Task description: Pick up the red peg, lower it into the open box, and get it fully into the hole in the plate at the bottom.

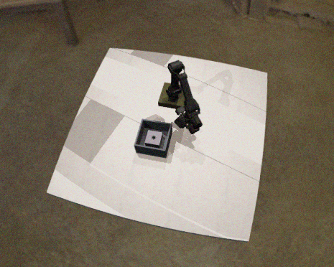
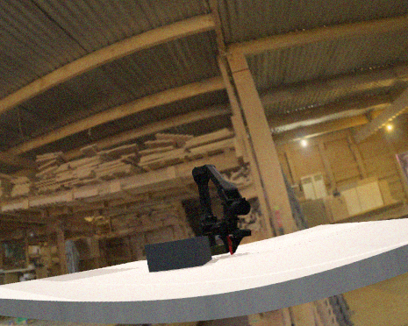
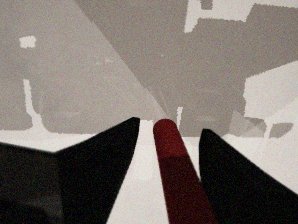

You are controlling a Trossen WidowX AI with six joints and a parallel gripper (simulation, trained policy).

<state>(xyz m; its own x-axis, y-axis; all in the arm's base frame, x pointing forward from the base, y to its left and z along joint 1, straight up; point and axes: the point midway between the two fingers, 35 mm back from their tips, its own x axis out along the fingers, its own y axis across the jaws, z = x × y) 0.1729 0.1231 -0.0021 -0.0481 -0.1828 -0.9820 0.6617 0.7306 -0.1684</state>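
The red peg lies 30 mm above my gripper tip. Also, from my gripper tip: pale plate: 160 mm to the right, 160 mm ahead, 40 mm above; dark box: 160 mm to the right, 160 mm ahead, 20 mm above.
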